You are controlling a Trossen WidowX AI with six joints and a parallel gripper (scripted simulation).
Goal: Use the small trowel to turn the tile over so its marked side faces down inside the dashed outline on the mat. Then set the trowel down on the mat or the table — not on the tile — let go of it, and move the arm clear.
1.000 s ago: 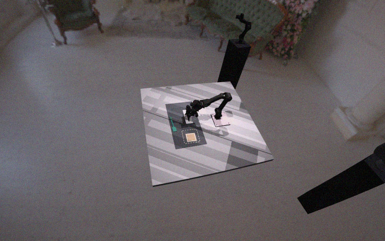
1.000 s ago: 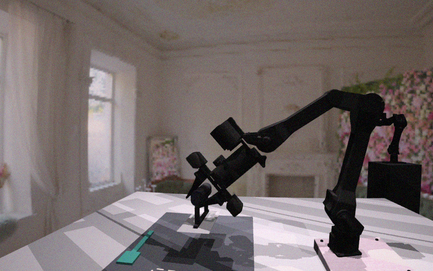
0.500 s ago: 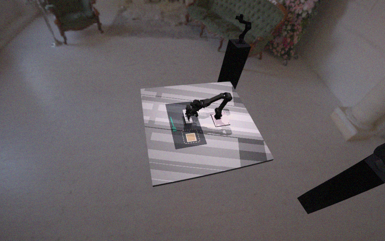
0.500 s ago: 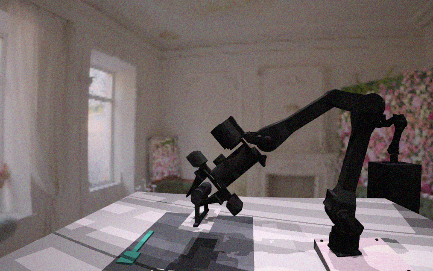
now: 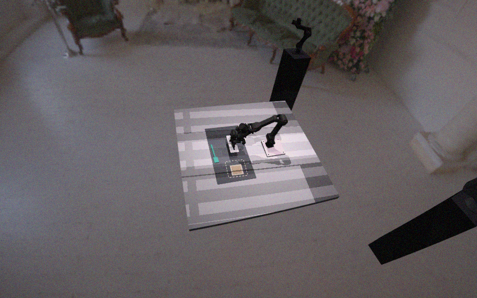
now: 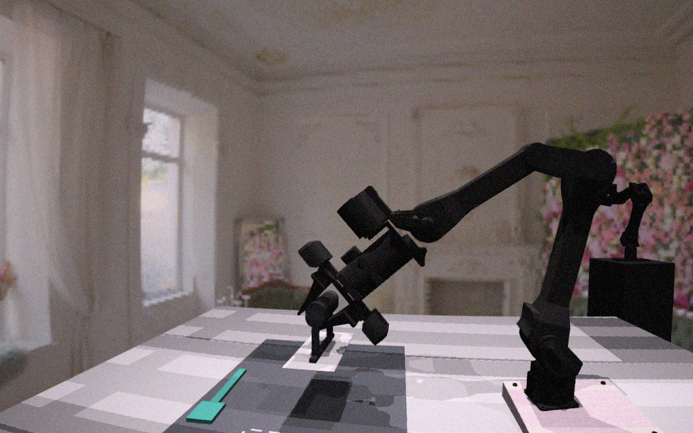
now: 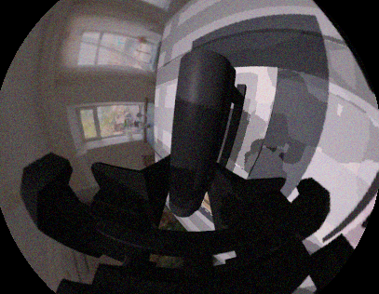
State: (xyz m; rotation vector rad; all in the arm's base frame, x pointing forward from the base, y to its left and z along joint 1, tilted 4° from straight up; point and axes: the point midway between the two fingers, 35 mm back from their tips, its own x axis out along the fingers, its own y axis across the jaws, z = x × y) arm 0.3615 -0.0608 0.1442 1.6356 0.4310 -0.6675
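Right now the dark mat is 16 cm below my gripper tip. Round my gripper tip: trowel: 2 cm behind, 1 cm to the left, 1 cm below; then teal flat tool: 14 cm ahead, 13 cm below; then tile: 21 cm to the left, 13 cm below, 1 cm ahead.
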